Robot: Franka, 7 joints.
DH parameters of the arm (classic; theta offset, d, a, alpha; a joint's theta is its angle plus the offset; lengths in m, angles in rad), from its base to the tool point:
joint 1: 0 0.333 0 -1.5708
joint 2: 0 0 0 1.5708
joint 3: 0 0.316 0.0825 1.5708
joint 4: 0 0 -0.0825 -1.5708
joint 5: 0 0.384 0 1.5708
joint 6: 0 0 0.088 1.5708
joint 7: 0 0.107 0 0
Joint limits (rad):
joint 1: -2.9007..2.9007
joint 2: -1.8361..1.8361
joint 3: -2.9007..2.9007
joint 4: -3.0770..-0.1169
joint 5: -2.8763..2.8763
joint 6: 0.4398..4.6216
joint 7: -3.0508..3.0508
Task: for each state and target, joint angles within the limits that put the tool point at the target. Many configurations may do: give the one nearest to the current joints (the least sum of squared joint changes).
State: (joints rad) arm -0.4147 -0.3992 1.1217 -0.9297 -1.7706 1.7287 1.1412
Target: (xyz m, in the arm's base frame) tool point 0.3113 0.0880 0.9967
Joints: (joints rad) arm -0.5933 -0.3486 0.7805 -1.2228 -1.6205 1.3712 1.1412
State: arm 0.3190 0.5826 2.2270 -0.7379 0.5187 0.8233 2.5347
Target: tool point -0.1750 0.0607 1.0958
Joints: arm 0.4652 0.2035 2.4658 -0.4798 0.6731 1.4681 2.5347
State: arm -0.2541 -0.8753 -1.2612 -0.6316 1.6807 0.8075 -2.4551
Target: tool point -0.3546 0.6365 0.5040
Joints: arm -1.0269 -1.5192 -1.0969 -0.1944 1.8866 1.0232 -2.4551
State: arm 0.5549 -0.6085 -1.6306 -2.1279 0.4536 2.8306 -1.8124
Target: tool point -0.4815 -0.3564 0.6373
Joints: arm -0.1190 0.0162 -2.3217 -1.9049 0.5386 3.0807 -1.8124
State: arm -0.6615 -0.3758 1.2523 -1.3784 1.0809 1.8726 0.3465
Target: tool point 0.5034 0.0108 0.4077
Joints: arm -1.0358 -0.0902 0.9150 -2.1976 0.9264 1.8056 0.3465
